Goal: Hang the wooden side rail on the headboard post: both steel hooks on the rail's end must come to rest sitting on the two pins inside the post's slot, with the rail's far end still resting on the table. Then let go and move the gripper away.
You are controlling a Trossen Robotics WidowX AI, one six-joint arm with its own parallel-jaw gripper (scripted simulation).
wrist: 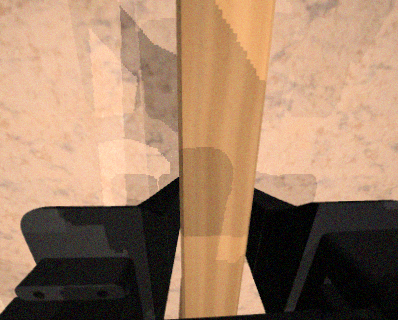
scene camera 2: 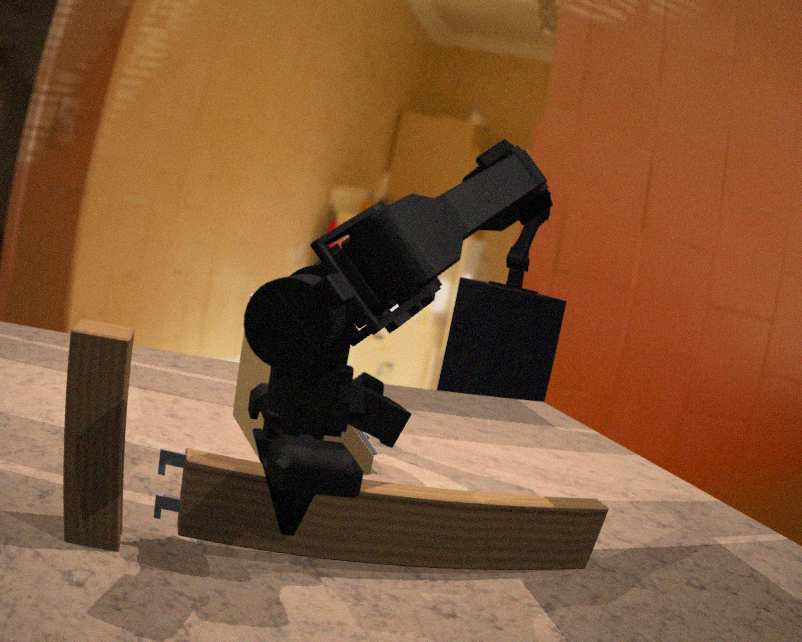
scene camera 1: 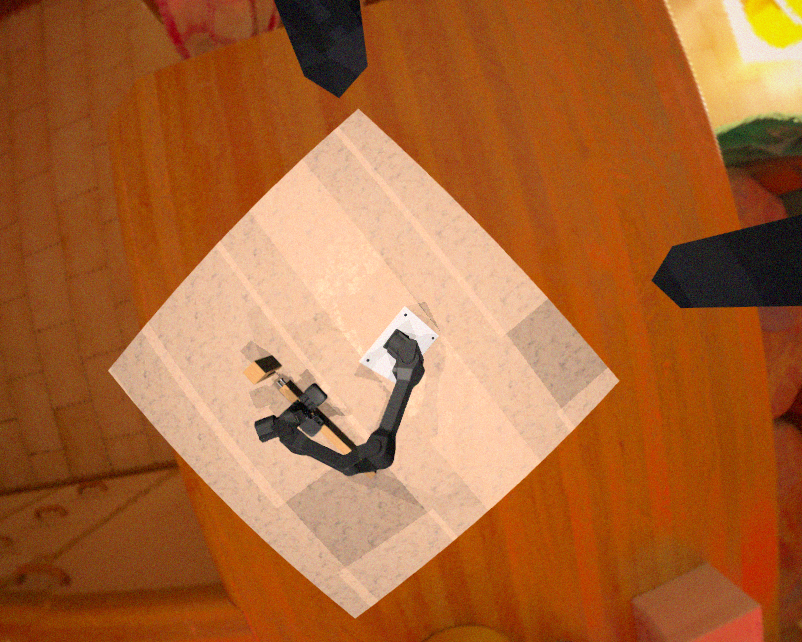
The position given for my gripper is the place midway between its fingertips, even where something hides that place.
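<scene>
My gripper appears at (scene camera 2: 284, 526), at (wrist: 204, 183) and at (scene camera 1: 305, 404). The wooden side rail is there as well, and I find it at (wrist: 222, 60), at (scene camera 1: 344, 444) and again at (scene camera 2: 226, 500). Then there is a headboard post (scene camera 2: 100, 354).
</scene>
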